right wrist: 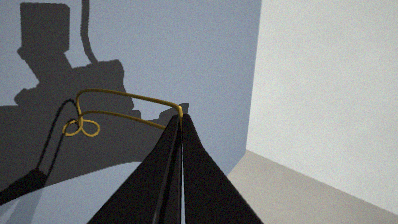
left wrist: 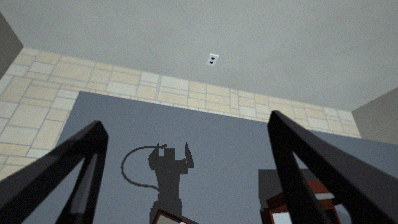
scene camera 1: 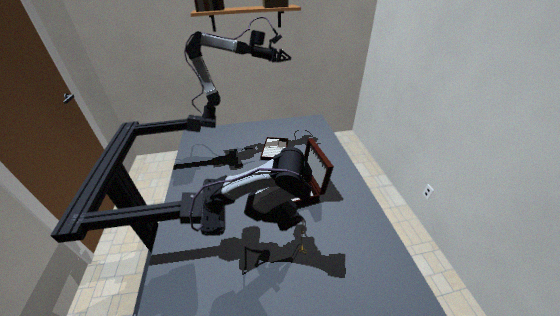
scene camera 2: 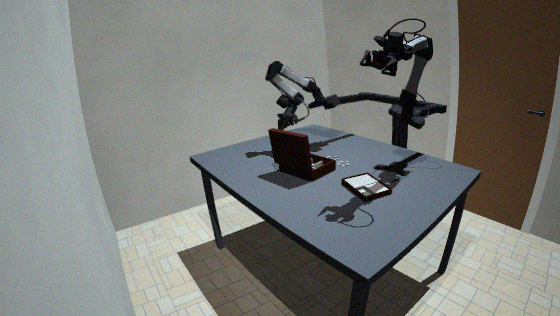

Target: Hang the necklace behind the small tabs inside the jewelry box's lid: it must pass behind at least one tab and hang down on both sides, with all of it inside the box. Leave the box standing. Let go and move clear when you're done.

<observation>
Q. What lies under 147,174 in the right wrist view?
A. My right gripper.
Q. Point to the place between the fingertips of my left gripper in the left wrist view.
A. At 187,122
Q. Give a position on a jewelry box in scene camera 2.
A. At 291,150
</observation>
